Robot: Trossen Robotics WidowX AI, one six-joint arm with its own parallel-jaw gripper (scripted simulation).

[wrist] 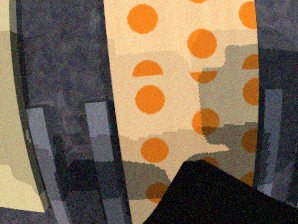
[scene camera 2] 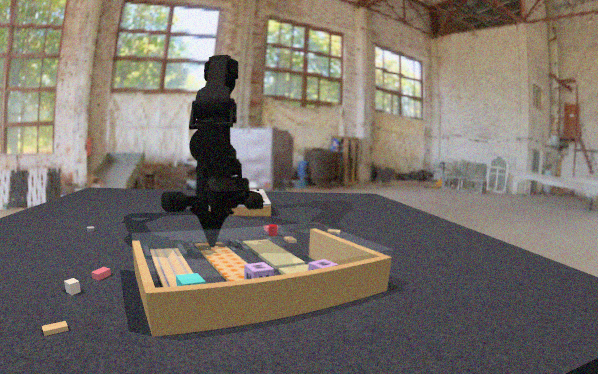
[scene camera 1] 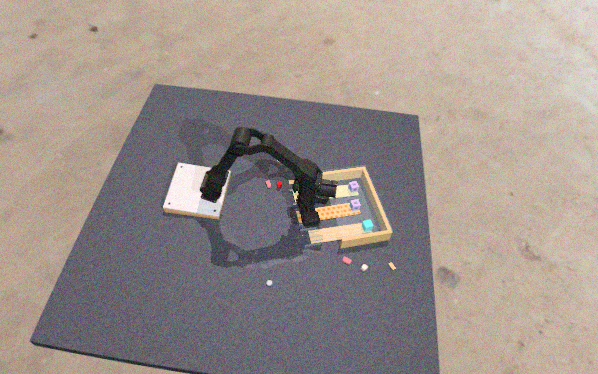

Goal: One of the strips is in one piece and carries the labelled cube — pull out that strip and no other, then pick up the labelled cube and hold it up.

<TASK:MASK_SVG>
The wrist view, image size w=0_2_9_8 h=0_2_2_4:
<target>my gripper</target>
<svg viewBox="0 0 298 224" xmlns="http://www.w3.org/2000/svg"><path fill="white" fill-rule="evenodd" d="M144 221L144 224L298 224L298 209L277 200L277 198L269 197L267 194L259 192L258 189L254 189L254 186L242 183L241 180L235 179L229 173L214 167L209 161L184 161L180 171L176 173L169 188L166 189L164 196L162 196L156 208L153 209L153 213Z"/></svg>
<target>dotted strip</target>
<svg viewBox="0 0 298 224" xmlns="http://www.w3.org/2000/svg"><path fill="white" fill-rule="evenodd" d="M104 0L106 40L108 40L110 57L110 79L112 79L114 108L116 108L122 168L124 168L125 186L129 196L133 224L144 224L146 218L149 218L150 214L153 213L153 209L156 208L158 202L164 196L166 189L172 183L174 176L180 171L184 161L209 161L214 167L222 169L223 172L229 173L235 179L241 180L242 183L253 186L255 153L257 153L259 97L258 32L254 0Z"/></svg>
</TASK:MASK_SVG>
